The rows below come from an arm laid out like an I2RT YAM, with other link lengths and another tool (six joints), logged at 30 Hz.
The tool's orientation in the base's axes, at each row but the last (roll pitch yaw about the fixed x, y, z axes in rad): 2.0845 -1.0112 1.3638; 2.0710 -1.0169 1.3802; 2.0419 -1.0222 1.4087; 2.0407 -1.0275 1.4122; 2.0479 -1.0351 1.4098; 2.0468 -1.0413 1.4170; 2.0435 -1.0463 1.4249; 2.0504 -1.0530 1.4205; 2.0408 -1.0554 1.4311; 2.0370 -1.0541 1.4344; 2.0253 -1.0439 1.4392; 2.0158 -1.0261 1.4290; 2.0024 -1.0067 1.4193
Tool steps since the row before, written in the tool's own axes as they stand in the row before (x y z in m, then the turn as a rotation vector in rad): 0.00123 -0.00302 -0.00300 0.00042 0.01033 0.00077; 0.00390 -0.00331 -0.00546 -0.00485 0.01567 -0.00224; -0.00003 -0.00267 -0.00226 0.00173 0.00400 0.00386; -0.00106 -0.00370 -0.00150 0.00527 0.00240 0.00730; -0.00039 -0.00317 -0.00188 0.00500 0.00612 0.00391; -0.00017 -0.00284 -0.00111 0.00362 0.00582 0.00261; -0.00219 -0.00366 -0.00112 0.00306 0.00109 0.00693; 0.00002 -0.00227 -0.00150 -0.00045 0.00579 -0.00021; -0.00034 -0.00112 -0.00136 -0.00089 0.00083 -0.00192; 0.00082 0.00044 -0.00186 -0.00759 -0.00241 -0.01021; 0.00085 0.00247 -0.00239 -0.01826 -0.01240 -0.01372; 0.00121 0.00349 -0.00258 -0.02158 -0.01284 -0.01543; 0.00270 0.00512 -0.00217 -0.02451 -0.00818 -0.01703
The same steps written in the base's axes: -0.00367 0.00244 0.00043 0.00417 -0.00811 0.00493; -0.00583 0.00346 0.00317 0.00258 -0.01594 0.00367; -0.00300 0.00164 -0.00073 0.00508 -0.00148 0.00242; -0.00271 0.00215 -0.00226 0.00809 0.00248 0.00391; -0.00285 0.00196 -0.00133 0.00611 -0.00158 0.00616; -0.00201 0.00198 -0.00116 0.00468 -0.00235 0.00513; -0.00245 0.00166 -0.00327 0.00709 0.00242 0.00155; -0.00218 0.00150 -0.00064 0.00174 -0.00509 0.00220; -0.00168 0.00040 -0.00048 -0.00158 -0.00164 0.00002; -0.00154 -0.00046 0.00132 -0.01091 -0.00443 -0.00540; -0.00137 -0.00224 0.00238 -0.01824 -0.00239 -0.01836; -0.00124 -0.00287 0.00324 -0.02024 -0.00413 -0.02102; -0.00032 -0.00324 0.00525 -0.02061 -0.00985 -0.02088
